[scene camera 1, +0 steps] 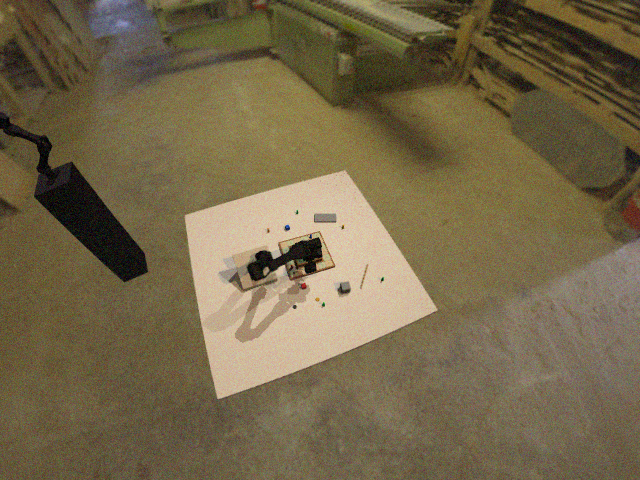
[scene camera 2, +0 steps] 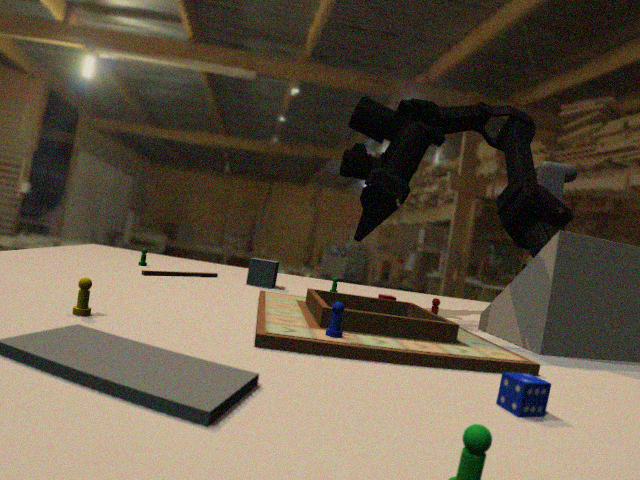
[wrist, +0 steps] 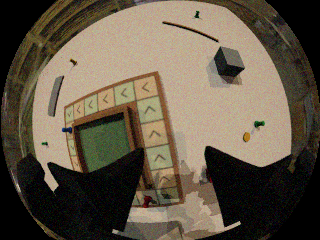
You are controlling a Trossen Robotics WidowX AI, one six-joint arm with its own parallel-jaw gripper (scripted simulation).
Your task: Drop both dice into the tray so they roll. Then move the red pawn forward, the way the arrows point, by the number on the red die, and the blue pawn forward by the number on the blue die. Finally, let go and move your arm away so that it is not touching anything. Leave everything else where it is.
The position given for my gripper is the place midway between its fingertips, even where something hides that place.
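Gripper open and holding nothing: my gripper [scene camera 2: 356, 240], visible also in the wrist view [wrist: 175, 152]. Also present: a flat grey slab [scene camera 2: 196, 390].
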